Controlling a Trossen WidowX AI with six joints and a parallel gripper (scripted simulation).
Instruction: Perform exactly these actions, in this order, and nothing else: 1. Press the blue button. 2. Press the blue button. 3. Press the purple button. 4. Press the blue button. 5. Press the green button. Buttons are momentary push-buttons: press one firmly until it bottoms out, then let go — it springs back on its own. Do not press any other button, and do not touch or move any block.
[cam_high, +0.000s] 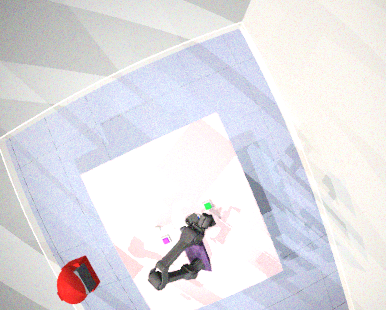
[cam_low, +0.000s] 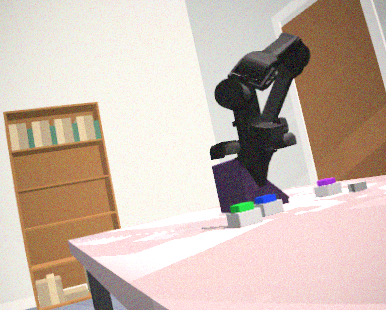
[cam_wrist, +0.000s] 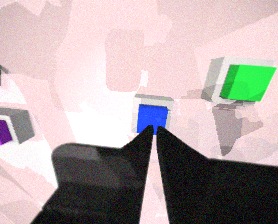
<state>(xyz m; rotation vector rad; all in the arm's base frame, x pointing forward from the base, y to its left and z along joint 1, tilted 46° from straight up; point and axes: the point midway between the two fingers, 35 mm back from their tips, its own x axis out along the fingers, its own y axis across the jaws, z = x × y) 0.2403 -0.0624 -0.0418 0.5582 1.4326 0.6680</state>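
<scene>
Now: the blue button 3 cm below my gripper tip. From my gripper tip the other things lie so: purple button 22 cm to the left, 6 cm behind, 3 cm below; then green button 8 cm to the right, 5 cm ahead, 3 cm below; then small grey block 24 cm to the left, 5 cm below, 2 cm ahead.
</scene>
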